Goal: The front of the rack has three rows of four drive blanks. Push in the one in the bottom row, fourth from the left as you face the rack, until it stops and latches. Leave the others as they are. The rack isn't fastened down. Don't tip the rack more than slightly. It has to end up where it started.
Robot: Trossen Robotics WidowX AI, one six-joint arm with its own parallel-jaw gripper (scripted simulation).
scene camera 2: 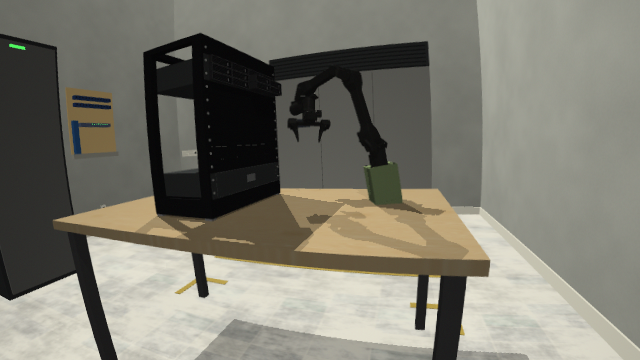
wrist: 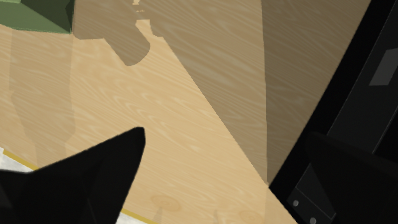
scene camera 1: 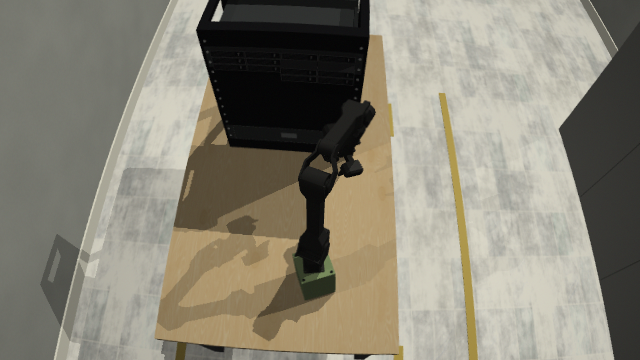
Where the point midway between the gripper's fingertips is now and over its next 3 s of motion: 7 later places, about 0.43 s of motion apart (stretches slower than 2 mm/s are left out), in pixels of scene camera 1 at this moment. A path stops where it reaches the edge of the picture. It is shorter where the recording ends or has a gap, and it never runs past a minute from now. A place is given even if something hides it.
My gripper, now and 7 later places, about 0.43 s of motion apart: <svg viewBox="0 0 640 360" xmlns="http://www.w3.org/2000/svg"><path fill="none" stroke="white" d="M333 163L331 160L327 151L321 139L315 128L313 122L312 120L314 116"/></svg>
